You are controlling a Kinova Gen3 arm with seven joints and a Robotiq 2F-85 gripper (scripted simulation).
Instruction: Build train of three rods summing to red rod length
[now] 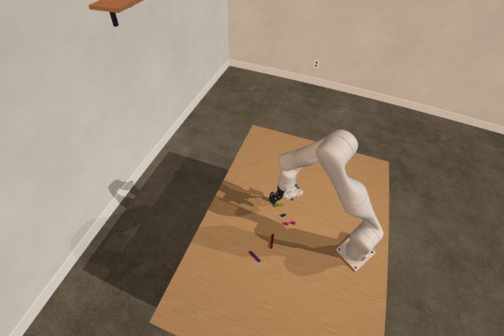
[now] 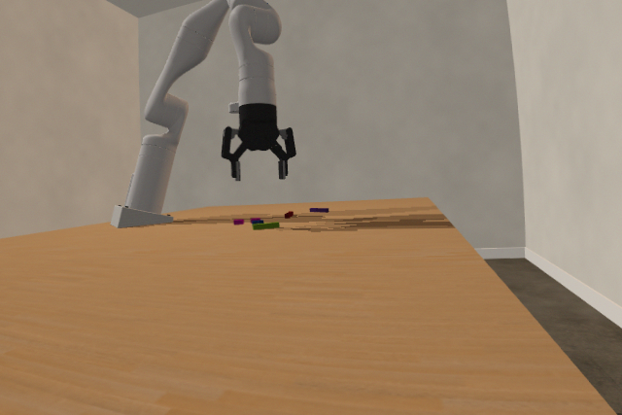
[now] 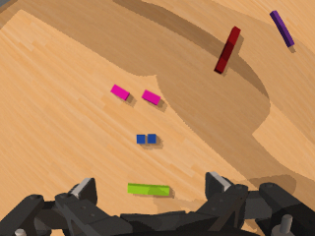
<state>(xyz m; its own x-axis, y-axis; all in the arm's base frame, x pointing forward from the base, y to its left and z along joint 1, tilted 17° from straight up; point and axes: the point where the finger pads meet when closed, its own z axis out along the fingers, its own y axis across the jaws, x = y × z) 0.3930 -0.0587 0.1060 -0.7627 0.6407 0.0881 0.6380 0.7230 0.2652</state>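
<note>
The lime-green rod lies 90 mm below my hand, 20 mm to the right of it and 20 mm ahead of it. Also, from my hand: red rod (170 mm to the left, 90 mm below, 40 mm behind); purple rod (280 mm to the left, 90 mm below).
</note>
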